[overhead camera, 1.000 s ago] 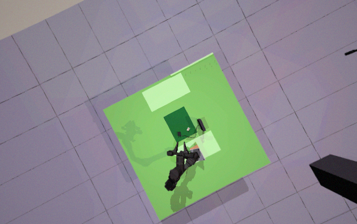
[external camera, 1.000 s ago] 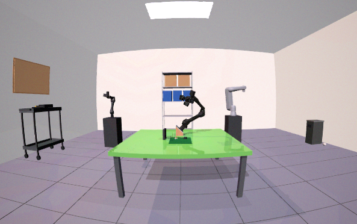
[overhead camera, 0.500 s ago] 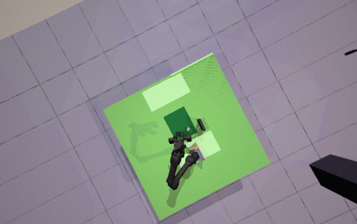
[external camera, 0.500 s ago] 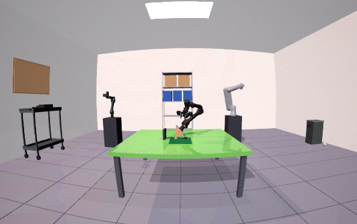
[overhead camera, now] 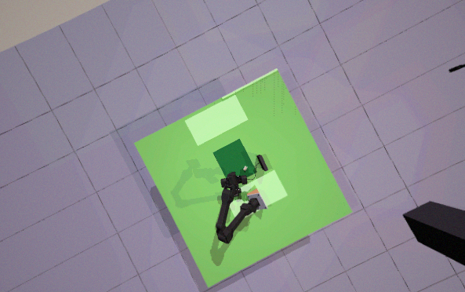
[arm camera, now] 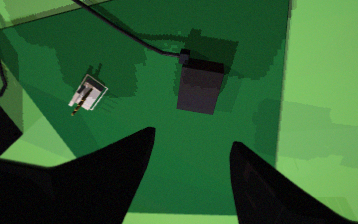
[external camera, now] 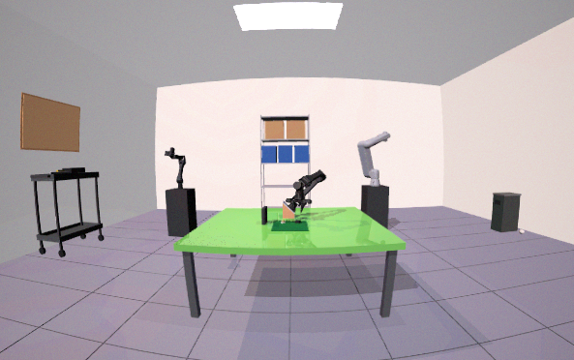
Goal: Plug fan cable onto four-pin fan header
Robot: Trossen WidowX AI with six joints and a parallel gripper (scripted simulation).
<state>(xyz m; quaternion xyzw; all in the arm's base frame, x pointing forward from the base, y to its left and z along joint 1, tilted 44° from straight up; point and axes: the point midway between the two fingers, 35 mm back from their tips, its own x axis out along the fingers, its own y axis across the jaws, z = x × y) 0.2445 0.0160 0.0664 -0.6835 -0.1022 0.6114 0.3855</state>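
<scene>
My gripper tip is now 70 mm above the dark fan plug. Also, from my gripper tip: dark green board: 80 mm ahead, 60 mm to the right, 90 mm below; white four-pin header: 110 mm to the right, 80 mm below; fan: 10 mm behind, 240 mm to the right, 20 mm below.
</scene>
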